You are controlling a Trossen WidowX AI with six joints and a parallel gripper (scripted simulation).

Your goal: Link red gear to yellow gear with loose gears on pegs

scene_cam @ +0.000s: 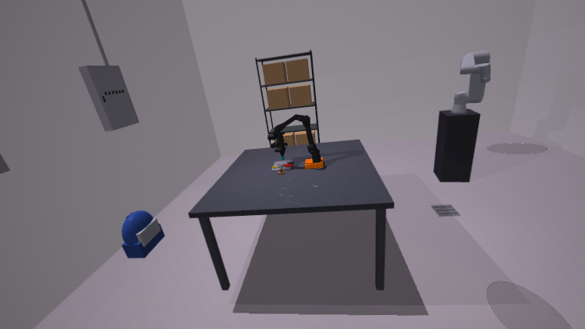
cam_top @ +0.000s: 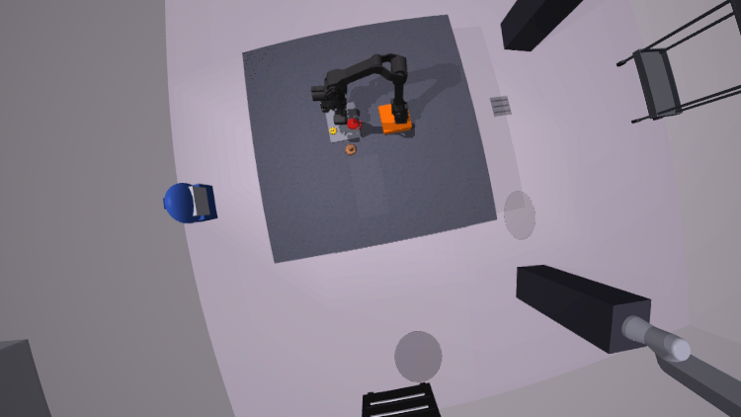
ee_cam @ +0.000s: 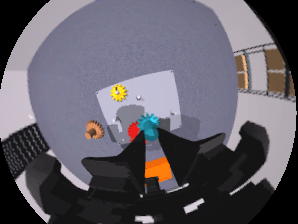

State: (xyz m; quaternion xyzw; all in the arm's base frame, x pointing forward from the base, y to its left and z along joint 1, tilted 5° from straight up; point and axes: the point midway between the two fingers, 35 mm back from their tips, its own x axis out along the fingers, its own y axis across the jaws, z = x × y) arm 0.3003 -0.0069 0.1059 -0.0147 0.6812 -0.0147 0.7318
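Right now the red gear is 70 mm below my gripper tip, 40 mm behind it and 20 mm to the left of it. Also, from my gripper tip: yellow gear: 70 mm below, 70 mm ahead, 60 mm to the left; then teal gear: 10 mm below; then brown gear: 170 mm to the left, 70 mm below, 30 mm behind.
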